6 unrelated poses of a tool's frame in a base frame.
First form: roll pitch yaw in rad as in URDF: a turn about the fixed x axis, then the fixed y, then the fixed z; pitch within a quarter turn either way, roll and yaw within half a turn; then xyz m.
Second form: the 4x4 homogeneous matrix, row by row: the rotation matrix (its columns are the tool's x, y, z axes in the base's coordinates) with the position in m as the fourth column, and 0 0 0 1 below. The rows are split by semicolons. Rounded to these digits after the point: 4 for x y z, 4 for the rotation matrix.
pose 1, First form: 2.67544, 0.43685, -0.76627, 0.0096, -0.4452, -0.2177
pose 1, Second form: 0.6528, -0.4825, -0.5840, 0.0096; -0.6283, -0.7755, -0.0617, -0.4452; -0.4231, 0.4072, -0.8094, -0.2177; 0, 0, 0, 1
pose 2, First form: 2.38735, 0.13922, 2.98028, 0.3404, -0.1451, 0.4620
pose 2, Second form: -0.9775, 0.0233, 0.2098, 0.3404; 0.1591, 0.7346, 0.6596, -0.1451; -0.1388, 0.6781, -0.7217, 0.4620; 0, 0, 0, 1
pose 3, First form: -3.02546, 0.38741, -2.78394, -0.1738, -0.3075, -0.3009
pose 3, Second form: -0.8673, -0.3067, 0.3921, -0.1738; -0.3241, 0.9457, 0.0228, -0.3075; -0.3778, -0.1073, -0.9197, -0.3009; 0, 0, 0, 1
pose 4, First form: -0.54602, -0.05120, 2.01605, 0.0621, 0.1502, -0.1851
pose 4, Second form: -0.4301, -0.7827, -0.4498, 0.0621; 0.9013, -0.3441, -0.2631, 0.1502; 0.0512, -0.5186, 0.8535, -0.1851; 0, 0, 0, 1
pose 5, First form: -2.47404, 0.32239, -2.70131, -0.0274, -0.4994, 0.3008
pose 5, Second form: -0.8580, -0.1573, 0.4889, -0.0274; -0.4042, 0.7940, -0.4540, -0.4994; -0.3168, -0.5872, -0.7449, 0.3008; 0, 0, 0, 1
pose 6, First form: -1.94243, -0.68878, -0.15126, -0.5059, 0.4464, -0.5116
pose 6, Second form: 0.7632, 0.5307, 0.3686, -0.5059; -0.1163, -0.4482, 0.8863, 0.4464; 0.6356, -0.7193, -0.2804, -0.5116; 0, 0, 0, 1
